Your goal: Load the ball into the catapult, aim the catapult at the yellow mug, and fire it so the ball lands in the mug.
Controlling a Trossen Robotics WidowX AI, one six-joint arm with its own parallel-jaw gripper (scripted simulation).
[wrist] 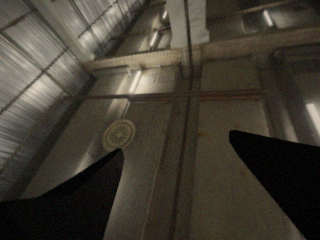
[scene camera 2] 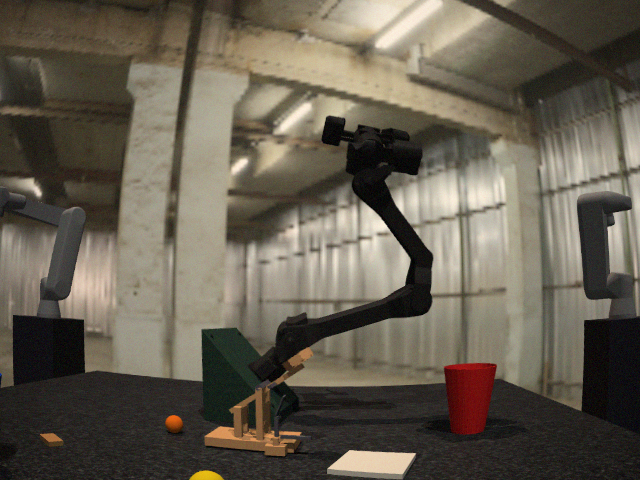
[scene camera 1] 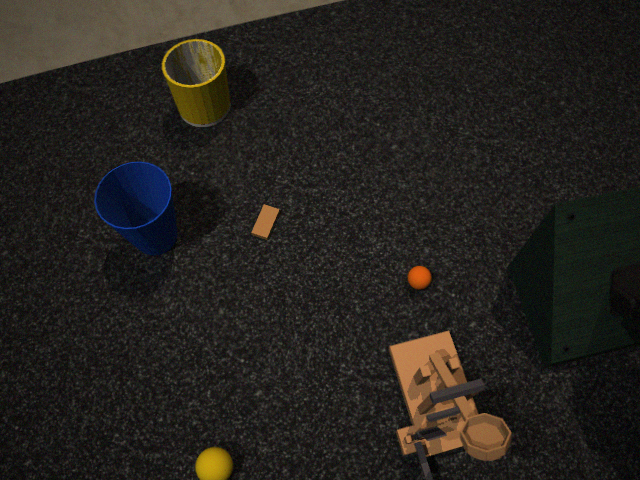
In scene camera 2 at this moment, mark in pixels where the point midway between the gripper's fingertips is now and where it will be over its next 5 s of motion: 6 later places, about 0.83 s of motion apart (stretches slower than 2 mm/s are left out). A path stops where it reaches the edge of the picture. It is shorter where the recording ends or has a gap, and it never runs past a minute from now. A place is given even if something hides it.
My gripper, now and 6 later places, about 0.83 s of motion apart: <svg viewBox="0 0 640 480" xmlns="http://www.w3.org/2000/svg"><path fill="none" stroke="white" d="M362 128L323 100L275 89L222 103L182 146L168 217L194 300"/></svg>
